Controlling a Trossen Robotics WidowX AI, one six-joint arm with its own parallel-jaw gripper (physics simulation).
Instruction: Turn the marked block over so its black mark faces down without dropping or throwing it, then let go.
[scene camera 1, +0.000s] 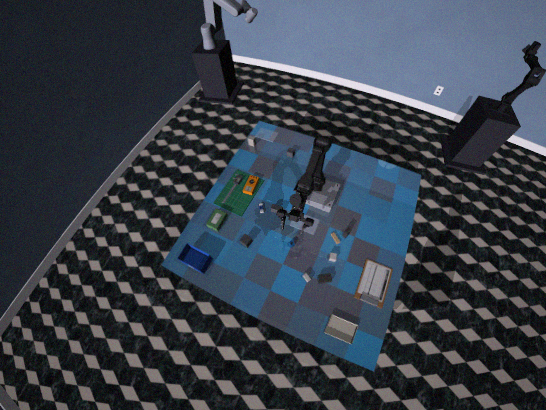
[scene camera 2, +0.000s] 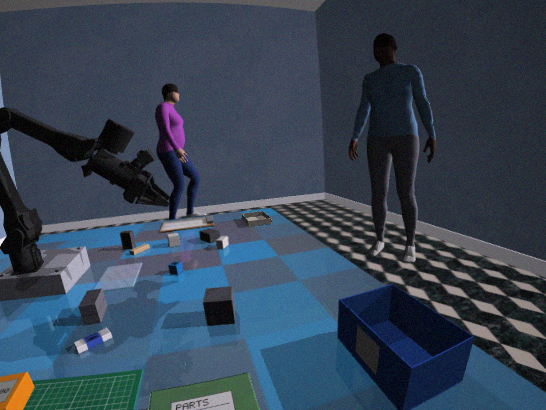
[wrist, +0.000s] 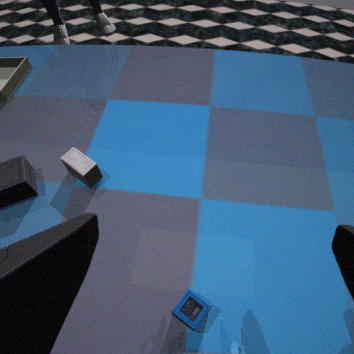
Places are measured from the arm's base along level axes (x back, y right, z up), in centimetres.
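Where they show: gripper, between the fingertips: (scene camera 1: 290, 233) (scene camera 2: 169, 201) (wrist: 216, 231); arm's base, origin of its link: (scene camera 1: 317, 186) (scene camera 2: 28, 268).
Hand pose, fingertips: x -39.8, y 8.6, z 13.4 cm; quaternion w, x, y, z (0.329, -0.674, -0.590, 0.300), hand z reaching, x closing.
Each offset is from my fingertips to the top centre of the thing. Level surfaces: height alone.
The marked block {dx +0.9, dy -0.7, dz -16.9 cm} (scene camera 1: 290, 242) (scene camera 2: 175, 268) (wrist: 191, 309) is a small blue block lying on the blue and grey tiled mat {dz -19.5 cm} (scene camera 1: 280, 285) (scene camera 2: 305, 275) (wrist: 260, 155). In the wrist view its black mark shows on the upper face, near the bottom of the view. My gripper (scene camera 1: 293, 230) (scene camera 2: 167, 201) (wrist: 216, 231) is open and empty. It is tilted and hangs well above the mat, apart from the block. In the wrist view the block lies below the line between the two fingertips.
A white block {dx -16.4, dy -13.1, dz -16.5 cm} (wrist: 81, 165) and a dark block {dx -14.7, dy -22.9, dz -16.2 cm} (scene camera 1: 325, 278) (scene camera 2: 210, 235) lie farther out. A wooden stick {dx +10.3, dy -25.2, dz -18.1 cm} (scene camera 1: 335, 237) (scene camera 2: 140, 249) and another dark block {dx -3.9, dy +25.2, dz -14.3 cm} (scene camera 2: 219, 306) (scene camera 1: 245, 240) lie around. A blue bin {dx -21.9, dy +50.5, dz -12.0 cm} (scene camera 1: 195, 258) (scene camera 2: 380, 345) and a beige tray {dx -39.0, dy -35.8, dz -17.0 cm} (scene camera 1: 341, 328) stand near the edges.
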